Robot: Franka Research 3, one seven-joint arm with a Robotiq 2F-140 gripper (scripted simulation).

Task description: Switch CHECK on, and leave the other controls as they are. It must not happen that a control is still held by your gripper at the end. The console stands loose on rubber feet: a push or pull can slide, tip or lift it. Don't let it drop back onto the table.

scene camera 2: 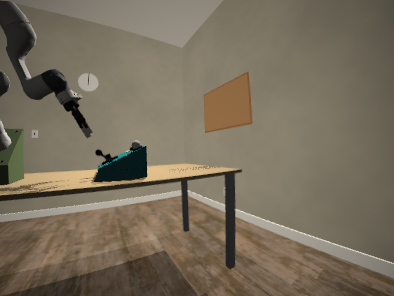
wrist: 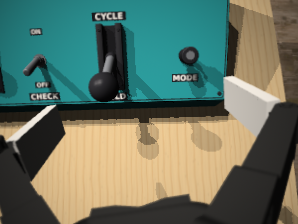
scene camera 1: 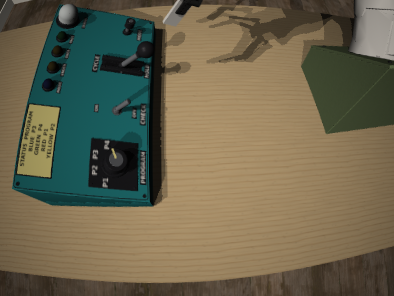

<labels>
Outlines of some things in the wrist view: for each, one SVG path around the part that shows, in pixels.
My gripper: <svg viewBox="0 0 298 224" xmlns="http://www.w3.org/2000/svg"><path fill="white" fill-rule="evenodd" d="M57 105L47 106L9 139L5 140L4 136L0 135L1 224L61 224L42 195L38 195L31 184L66 134ZM298 104L280 102L280 99L234 76L223 77L225 109L257 138L242 165L234 165L210 204L191 201L190 195L184 194L165 197L142 206L111 205L91 208L88 217L74 224L277 224L292 163L295 160L296 145L298 144Z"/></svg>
A teal console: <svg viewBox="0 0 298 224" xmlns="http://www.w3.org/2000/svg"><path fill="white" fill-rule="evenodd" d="M0 0L0 113L42 111L51 105L57 105L58 111L204 107L216 106L224 101L223 77L226 77L230 0Z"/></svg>
</labels>
